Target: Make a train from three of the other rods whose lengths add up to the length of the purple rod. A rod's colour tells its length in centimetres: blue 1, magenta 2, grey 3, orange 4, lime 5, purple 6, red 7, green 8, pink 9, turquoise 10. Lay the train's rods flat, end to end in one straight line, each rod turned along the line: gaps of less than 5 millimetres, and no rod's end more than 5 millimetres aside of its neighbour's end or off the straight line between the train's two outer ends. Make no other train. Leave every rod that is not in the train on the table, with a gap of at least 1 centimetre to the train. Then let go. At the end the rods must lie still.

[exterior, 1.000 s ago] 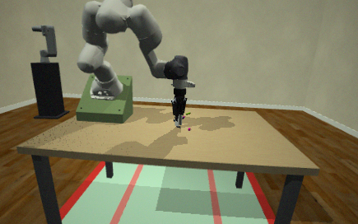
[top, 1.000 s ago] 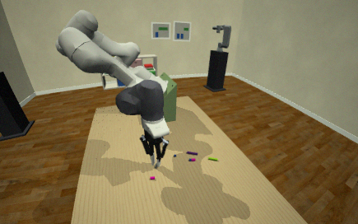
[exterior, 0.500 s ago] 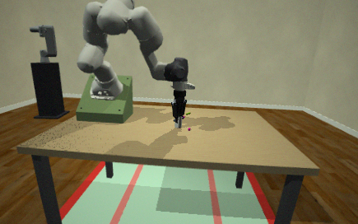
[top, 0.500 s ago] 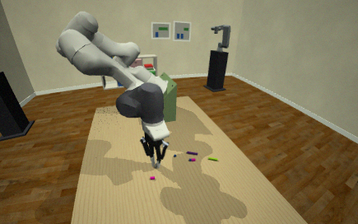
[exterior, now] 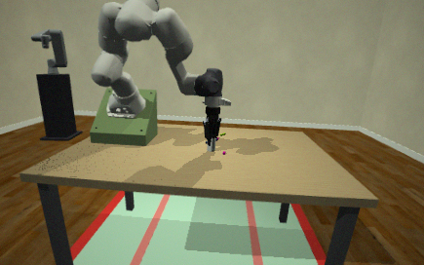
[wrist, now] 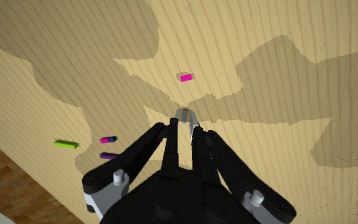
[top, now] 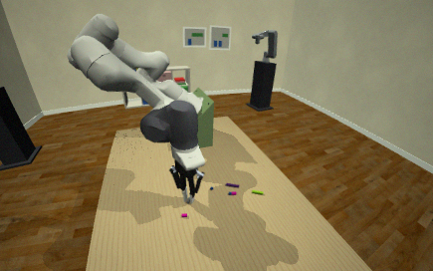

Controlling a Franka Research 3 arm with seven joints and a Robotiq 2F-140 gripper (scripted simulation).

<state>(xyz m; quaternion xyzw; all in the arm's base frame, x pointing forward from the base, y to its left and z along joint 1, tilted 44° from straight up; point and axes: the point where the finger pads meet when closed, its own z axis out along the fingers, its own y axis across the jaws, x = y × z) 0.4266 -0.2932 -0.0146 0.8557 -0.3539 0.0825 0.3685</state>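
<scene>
Now: hand 3 cm above the grey rod. Also, from my hand: purple rod 1 cm ahead, 21 cm to the left, 3 cm below; dark blue piece 2 cm behind, 11 cm to the left, 3 cm below; lime rod 10 cm ahead, 28 cm to the left, 3 cm below.
</scene>
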